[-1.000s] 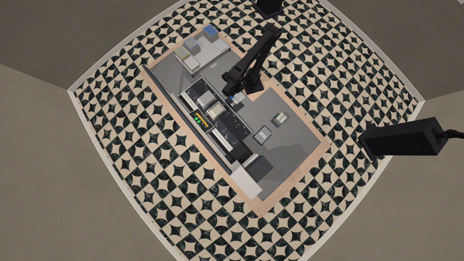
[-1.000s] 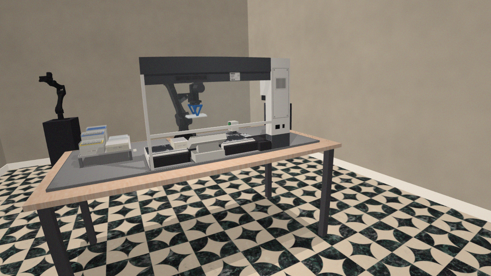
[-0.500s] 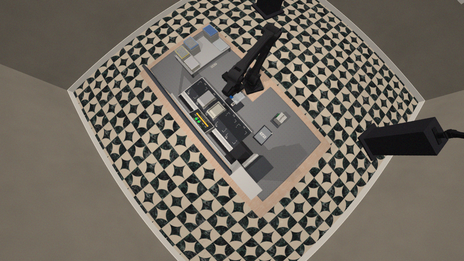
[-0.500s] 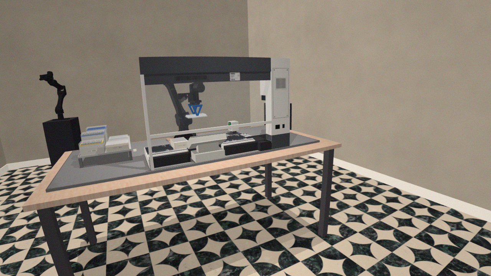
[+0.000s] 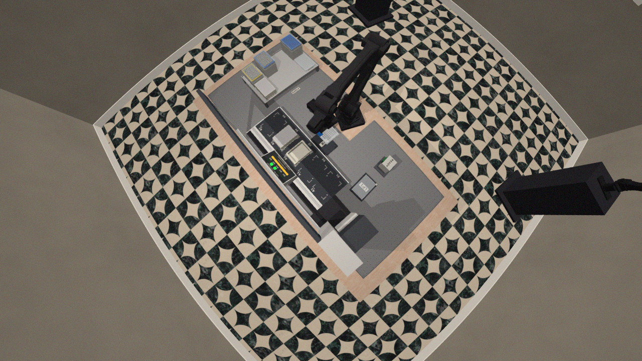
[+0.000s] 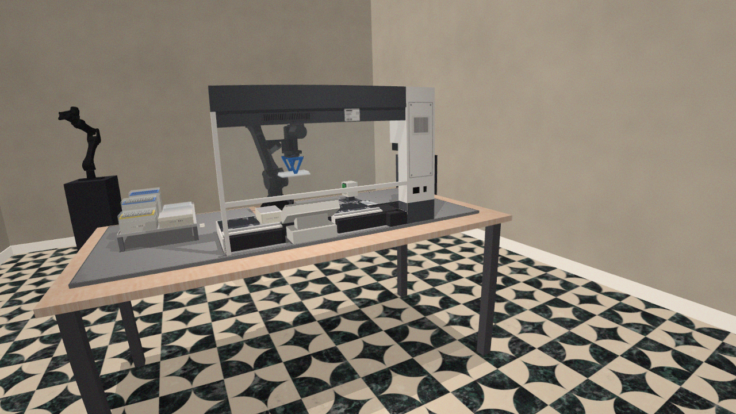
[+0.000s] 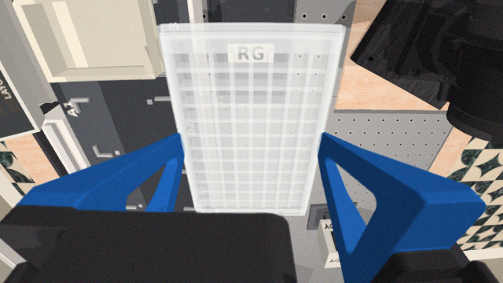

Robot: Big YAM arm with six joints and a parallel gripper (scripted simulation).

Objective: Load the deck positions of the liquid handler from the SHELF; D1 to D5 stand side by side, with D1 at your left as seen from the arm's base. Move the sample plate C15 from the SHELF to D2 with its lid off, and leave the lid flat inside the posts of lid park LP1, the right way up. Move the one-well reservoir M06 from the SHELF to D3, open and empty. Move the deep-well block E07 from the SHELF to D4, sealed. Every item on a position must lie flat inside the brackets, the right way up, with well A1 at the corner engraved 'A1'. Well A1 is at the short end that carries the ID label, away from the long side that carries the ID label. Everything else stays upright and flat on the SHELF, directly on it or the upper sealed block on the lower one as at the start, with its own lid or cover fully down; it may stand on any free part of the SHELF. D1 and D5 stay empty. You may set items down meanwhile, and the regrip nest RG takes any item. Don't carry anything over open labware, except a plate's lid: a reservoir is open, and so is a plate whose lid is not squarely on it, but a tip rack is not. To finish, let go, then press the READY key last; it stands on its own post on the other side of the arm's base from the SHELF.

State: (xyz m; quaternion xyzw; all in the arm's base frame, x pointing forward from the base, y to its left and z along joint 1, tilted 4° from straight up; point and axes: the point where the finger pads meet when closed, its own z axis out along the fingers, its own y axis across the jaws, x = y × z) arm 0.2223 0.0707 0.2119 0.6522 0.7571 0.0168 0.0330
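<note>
My gripper is now 210 mm above the regrip nest RG. From my hand the other things lie so: clear plate lid (360 mm to the left, 200 mm below, 50 mm behind); READY key (290 mm to the left, 220 mm behind, 140 mm below); cream one-well reservoir (170 mm ahead, 150 mm below, 10 mm to the right).
</note>
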